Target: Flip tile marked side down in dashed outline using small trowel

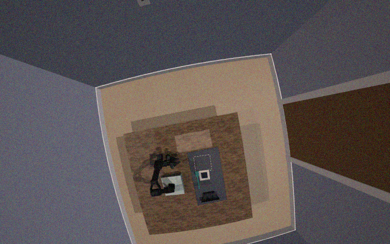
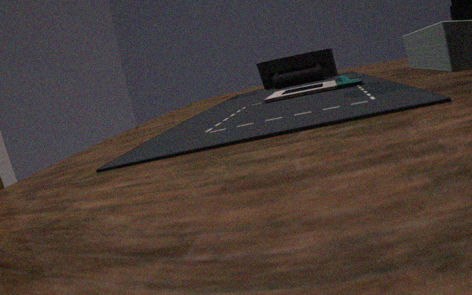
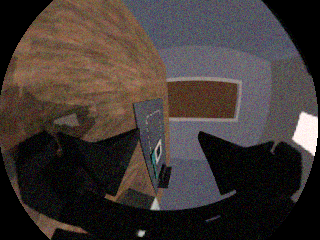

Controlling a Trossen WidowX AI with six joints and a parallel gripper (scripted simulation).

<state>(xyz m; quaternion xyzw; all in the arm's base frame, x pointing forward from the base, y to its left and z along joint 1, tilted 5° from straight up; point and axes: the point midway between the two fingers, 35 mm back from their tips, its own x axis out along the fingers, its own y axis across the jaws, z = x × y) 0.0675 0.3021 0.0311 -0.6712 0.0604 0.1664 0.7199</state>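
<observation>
Now: gripper tip 24 cm to the left of the teal-handled trowel, 18 cm short of it and 10 cm above it. The rest, counted from my gripper tip: tile: 26 cm ahead, 20 cm to the right, 10 cm below.
</observation>
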